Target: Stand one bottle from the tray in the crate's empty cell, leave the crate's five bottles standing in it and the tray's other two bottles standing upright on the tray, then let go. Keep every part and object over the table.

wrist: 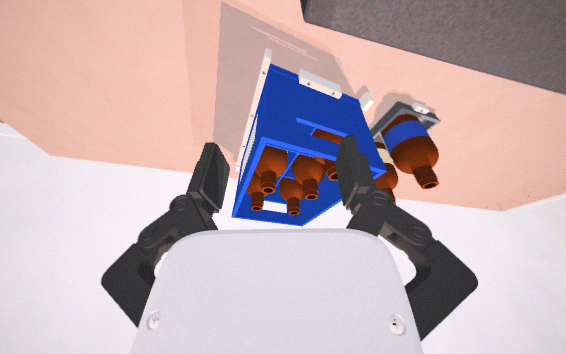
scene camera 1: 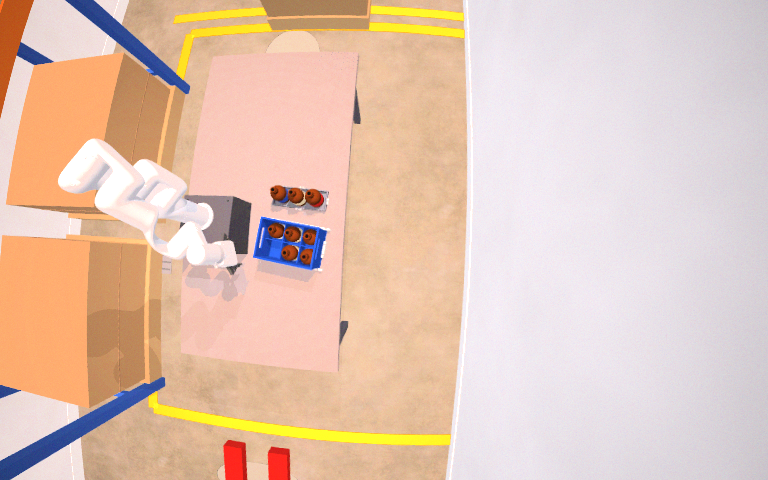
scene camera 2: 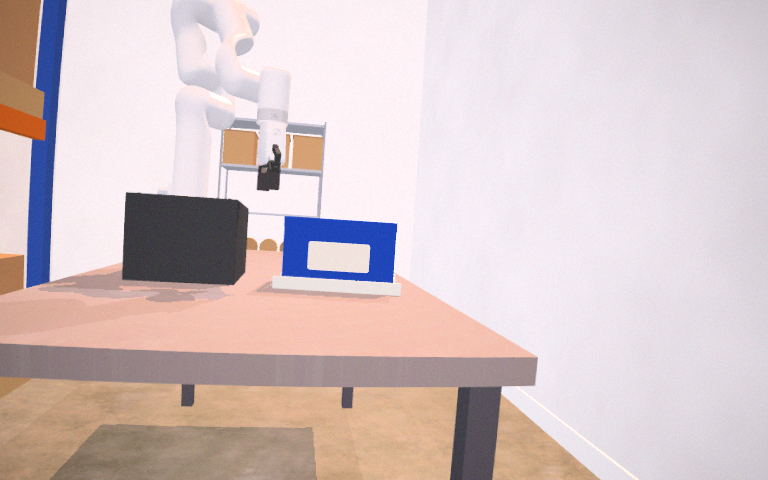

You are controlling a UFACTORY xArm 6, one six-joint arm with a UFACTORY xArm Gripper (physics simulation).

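Pixels of known places: gripper, fingertip midpoint: [wrist: 280, 152] [scene camera 1: 237, 254] [scene camera 2: 267, 190]; arm's base, link origin: [scene camera 1: 201, 216] [scene camera 2: 189, 201].
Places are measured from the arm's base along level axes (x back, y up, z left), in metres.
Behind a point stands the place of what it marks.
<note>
A blue crate [scene camera 1: 277, 262] @[x -0.402, y -0.022, z -0.131 m] [scene camera 2: 339, 229] @[x -0.418, y -0.046, z -0.133 m] [wrist: 310, 105] @[x -0.285, y -0.119, z -0.061 m] stands on the table with several brown bottles upright in its cells. Its empty cell [scene camera 1: 274, 249] @[x -0.312, y -0.190, z -0.088 m] is at the corner nearest my gripper in scene camera 1. Beside the crate, a grey tray [scene camera 1: 274, 206] @[x -0.273, y -0.173, z 0.127 m] [wrist: 398, 109] @[x -0.264, y -0.176, z 0.127 m] holds three upright brown bottles: a blue-labelled one [scene camera 1: 278, 193] @[x -0.321, y -0.074, z 0.175 m] [wrist: 412, 142] @[x -0.283, y -0.113, z 0.154 m], a cream-labelled one [scene camera 1: 296, 195] @[x -0.409, y -0.074, z 0.180 m] [wrist: 387, 167] @[x -0.358, y -0.112, z 0.173 m] and a red-labelled one [scene camera 1: 314, 196] @[x -0.494, y -0.074, z 0.190 m]. My gripper [scene camera 1: 233, 268] @[x -0.237, y 0.037, z -0.127 m] [scene camera 2: 268, 186] @[x -0.237, y 0.037, z -0.127 m] [wrist: 280, 152] @[x -0.237, y 0.037, z -0.127 m] is open and empty, above and to the side of the crate. The tray is hidden in scene camera 2.
A large dark box [scene camera 1: 240, 226] @[x -0.153, y -0.100, z -0.008 m] [scene camera 2: 181, 237] @[x -0.043, y -0.089, z -0.156 m] [wrist: 450, 40] @[x -0.150, y 0.005, z -0.058 m] stands near the crate and tray, on the arm's side. A white strip [scene camera 2: 336, 285] @[x -0.420, y -0.181, z -0.144 m] runs along the crate's base. The pink table [scene camera 1: 277, 124] @[x -0.169, y -0.198, z 0.561 m] [scene camera 2: 254, 328] @[x -0.315, y -0.197, z -0.557 m] has its long edge beyond the crate and tray.
</note>
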